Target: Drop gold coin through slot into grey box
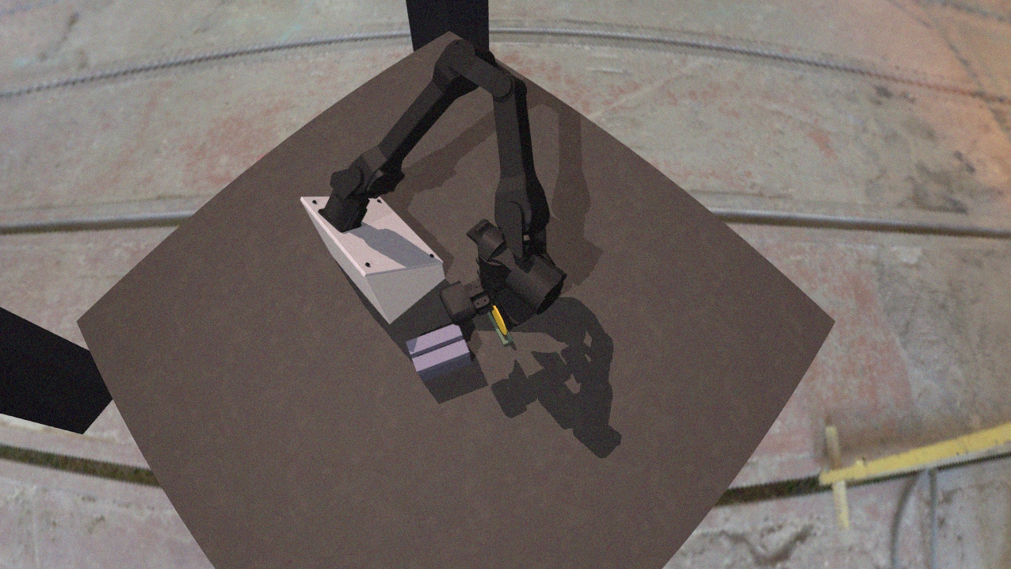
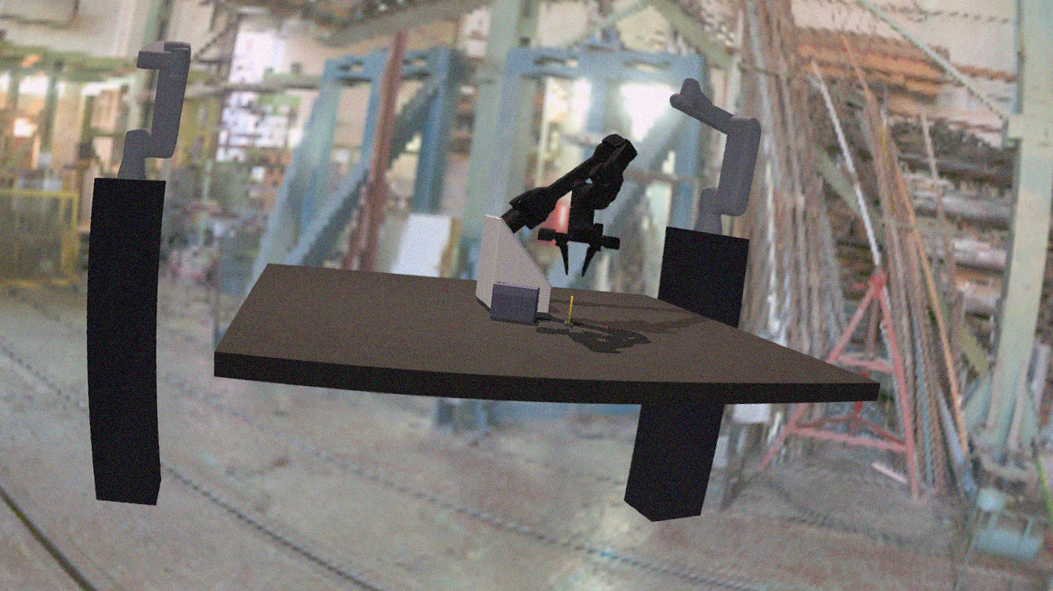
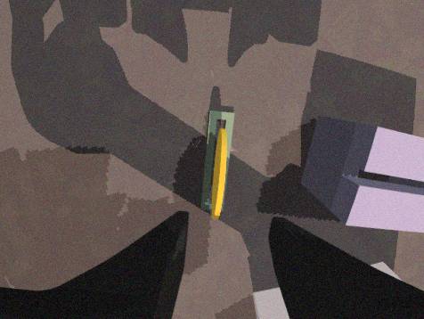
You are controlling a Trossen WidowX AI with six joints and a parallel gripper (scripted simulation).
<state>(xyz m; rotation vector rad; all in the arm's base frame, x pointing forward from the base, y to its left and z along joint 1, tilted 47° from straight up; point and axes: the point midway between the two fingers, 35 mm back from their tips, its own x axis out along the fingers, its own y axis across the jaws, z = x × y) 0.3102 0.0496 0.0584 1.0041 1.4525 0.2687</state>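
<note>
The gold coin lies 8 cm below my gripper tip.
</note>
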